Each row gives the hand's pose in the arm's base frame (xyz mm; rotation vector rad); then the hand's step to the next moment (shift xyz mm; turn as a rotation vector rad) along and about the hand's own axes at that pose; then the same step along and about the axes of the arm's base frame.
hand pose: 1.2 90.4 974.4 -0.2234 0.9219 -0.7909
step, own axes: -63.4 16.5 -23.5 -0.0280 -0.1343 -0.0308
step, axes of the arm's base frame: -32.2 59.2 17.4 -0.1030 -0.0703 0.0649
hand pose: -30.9 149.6 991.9 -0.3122 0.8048 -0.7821
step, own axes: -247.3 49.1 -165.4 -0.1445 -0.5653 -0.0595
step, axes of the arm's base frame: -206.6 219.5 -6.3 -0.3930 -0.2791 0.3341
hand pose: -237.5 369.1 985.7 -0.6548 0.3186 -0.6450
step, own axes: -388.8 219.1 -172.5 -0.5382 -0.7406 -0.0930
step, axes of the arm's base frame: -277.3 304.5 -243.5 -0.7874 -0.1478 0.4528
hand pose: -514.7 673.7 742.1 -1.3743 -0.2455 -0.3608
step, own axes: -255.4 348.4 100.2 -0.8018 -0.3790 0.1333
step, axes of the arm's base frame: -95.4 179.3 -394.2 -0.8802 0.1582 0.0665
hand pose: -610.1 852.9 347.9 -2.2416 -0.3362 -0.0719
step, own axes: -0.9 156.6 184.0 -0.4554 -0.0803 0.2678
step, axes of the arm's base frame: 29.2 45.8 -235.4 -0.4761 0.1552 -0.1864
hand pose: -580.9 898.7 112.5 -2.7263 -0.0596 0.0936
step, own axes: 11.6 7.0 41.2 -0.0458 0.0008 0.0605
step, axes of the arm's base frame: 8.7 10.7 -41.1 -0.0501 0.0209 -0.0530
